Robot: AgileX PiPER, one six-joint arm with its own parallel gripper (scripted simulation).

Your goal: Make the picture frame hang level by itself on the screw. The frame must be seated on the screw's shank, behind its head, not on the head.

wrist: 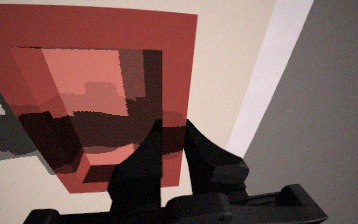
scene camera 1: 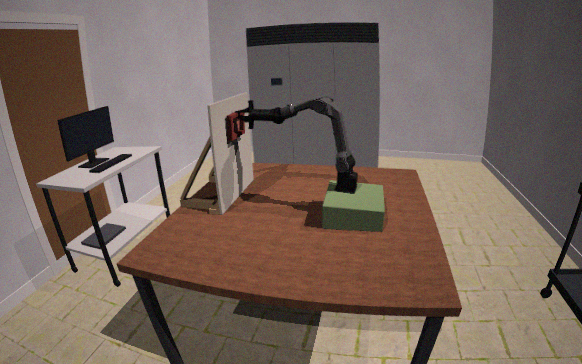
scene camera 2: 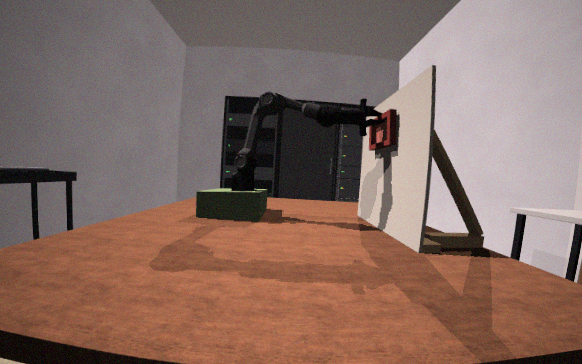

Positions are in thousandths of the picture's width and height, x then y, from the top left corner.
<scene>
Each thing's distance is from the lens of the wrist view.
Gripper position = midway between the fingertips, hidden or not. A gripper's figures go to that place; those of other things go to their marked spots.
gripper (wrist: 479, 569): 13 cm
red picture frame (wrist: 244, 489): 14 cm
beige board (wrist: 633, 221): 14 cm
</scene>
